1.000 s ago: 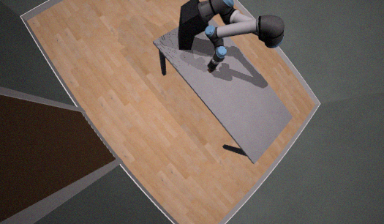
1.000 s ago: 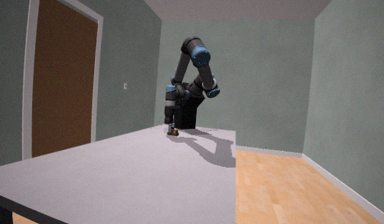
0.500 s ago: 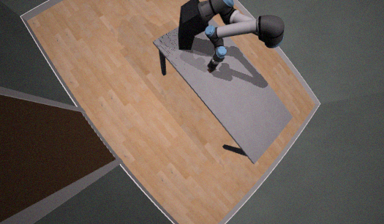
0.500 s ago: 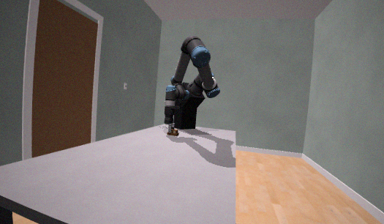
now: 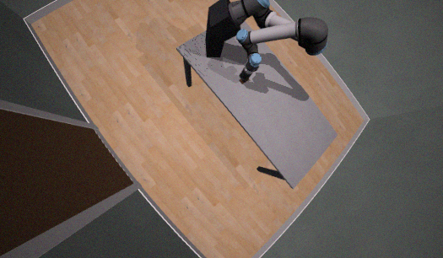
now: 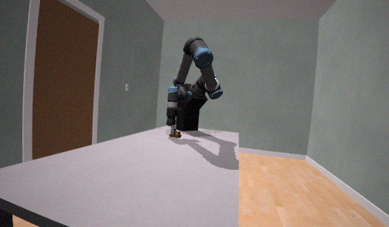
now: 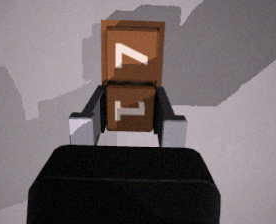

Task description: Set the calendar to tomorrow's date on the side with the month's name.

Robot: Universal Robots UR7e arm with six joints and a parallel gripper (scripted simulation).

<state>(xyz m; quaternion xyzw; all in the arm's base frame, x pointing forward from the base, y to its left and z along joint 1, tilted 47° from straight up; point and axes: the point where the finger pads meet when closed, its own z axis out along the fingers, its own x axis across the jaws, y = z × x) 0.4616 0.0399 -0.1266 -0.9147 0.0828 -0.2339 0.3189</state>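
The brown wooden cube lies 1 cm below my hand. From my hand the other things lie so: calendar tray: 3 cm below, 2 cm to the left.
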